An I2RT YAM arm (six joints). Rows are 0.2 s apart.
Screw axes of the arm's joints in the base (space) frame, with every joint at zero. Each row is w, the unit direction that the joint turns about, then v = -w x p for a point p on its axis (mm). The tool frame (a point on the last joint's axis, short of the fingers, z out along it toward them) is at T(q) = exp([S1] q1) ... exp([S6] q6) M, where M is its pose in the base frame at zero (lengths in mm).
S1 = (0, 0, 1, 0, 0, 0)
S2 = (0, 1, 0, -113.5, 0, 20)
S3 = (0, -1, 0, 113.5, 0, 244)
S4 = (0, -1, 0, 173.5, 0, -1)
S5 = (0, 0, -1, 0, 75, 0)
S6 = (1, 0, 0, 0, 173.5, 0)
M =
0 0 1 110.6
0 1 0 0
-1 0 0 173.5
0 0 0 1
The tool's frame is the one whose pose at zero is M.
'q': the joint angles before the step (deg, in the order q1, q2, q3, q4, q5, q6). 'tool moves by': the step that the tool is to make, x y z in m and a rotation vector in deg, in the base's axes. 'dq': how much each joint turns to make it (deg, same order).
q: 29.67, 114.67, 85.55, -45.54, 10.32, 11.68
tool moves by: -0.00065, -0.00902, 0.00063, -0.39, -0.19, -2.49
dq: -1.01, -0.95, -1.22, -0.01, 0.81, 1.34
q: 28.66, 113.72, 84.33, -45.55, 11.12, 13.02
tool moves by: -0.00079, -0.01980, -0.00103, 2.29, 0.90, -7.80
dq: -2.61, -1.66, -2.49, 0.02, -1.05, 5.74
